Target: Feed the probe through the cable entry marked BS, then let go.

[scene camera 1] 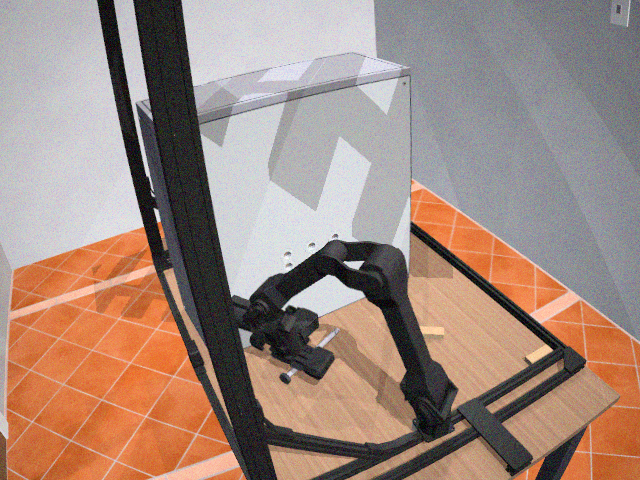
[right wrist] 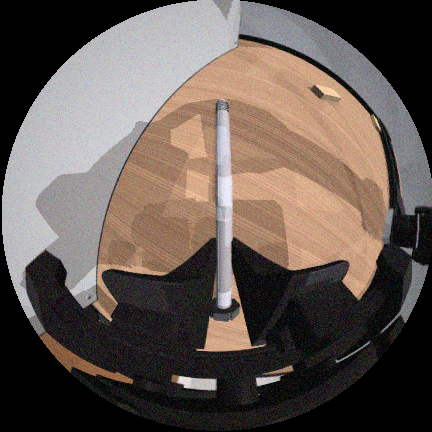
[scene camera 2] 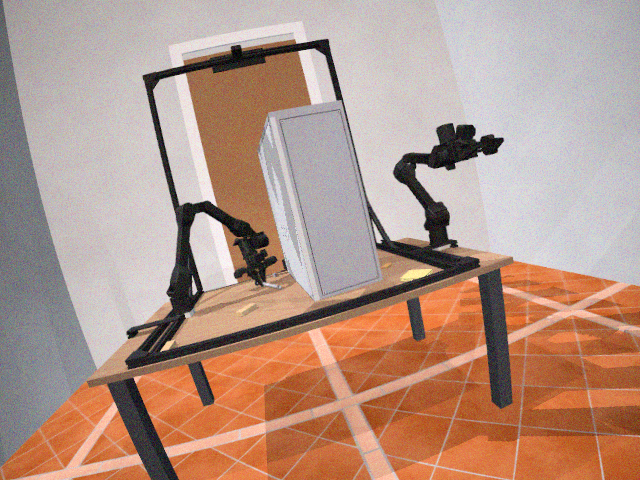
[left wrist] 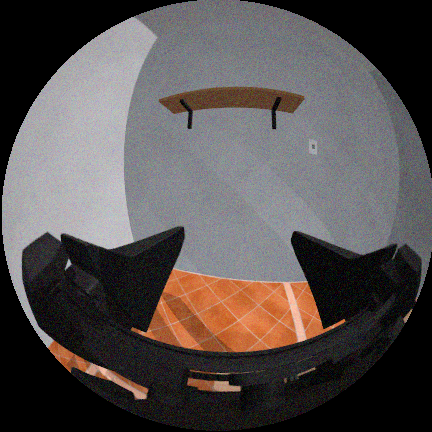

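Pixels of known places: left gripper, between the fingertips: (scene camera 2: 492,141) (left wrist: 239,234); right gripper, between the fingertips: (scene camera 1: 301,366) (right wrist: 222,242) (scene camera 2: 264,285); left arm's base, origin of its link: (scene camera 2: 440,243); right arm's base, origin of its link: (scene camera 1: 433,425) (right wrist: 393,230) (scene camera 2: 183,311).
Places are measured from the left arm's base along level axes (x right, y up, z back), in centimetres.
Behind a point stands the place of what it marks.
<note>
The probe (scene camera 1: 329,337) {x 16.2, y -0.8, z -63.8 cm} (scene camera 2: 273,285) {x 17.2, y -0.7, z -64.3 cm} (right wrist: 224,190) {x 22.2, y -0.4, z -66.0 cm}, a pale grey rod with a dark hexagonal head at one end, lies level at or just above the table top. My right gripper (right wrist: 222,242) {x 25.9, y -1.8, z -67.3 cm} is shut on the probe near its head end, and the rod points away from the fingers. Round cable entries (scene camera 1: 287,255) {x 19.6, y 18.3, z -54.0 cm} (scene camera 1: 311,246) {x 13.6, y 18.3, z -54.2 cm} (scene camera 1: 334,236) {x 7.4, y 18.5, z -54.1 cm} show low on the cabinet's white face; no BS mark can be read, and the arm may hide more entries. My left gripper (scene camera 2: 498,144) {x -35.0, y 32.4, z 1.0 cm} (left wrist: 239,234) {x -35.0, y 32.4, z 1.0 cm} is open and empty, high on the far side of the cabinet.
The tall cabinet (scene camera 1: 242,196) {x 28.1, y 36.2, z -54.9 cm} (scene camera 2: 330,206) (right wrist: 100,75) stands beside the right gripper. Small wooden blocks (scene camera 1: 432,331) {x -3.8, y -0.4, z -77.0 cm} (scene camera 1: 537,354) {x -17.8, y -0.5, z -99.0 cm} (scene camera 2: 247,310) {x -4.9, y -1.0, z -75.9 cm} (right wrist: 327,93) {x -1.1, y -0.4, z -75.4 cm} lie on the table. A yellow pad (scene camera 2: 416,274) {x -23.1, y -0.9, z -26.0 cm} lies beyond the cabinet. A black frame post (scene camera 1: 180,170) {x 49.3, y 63.6, z -96.8 cm} crosses scene camera 1.
</note>
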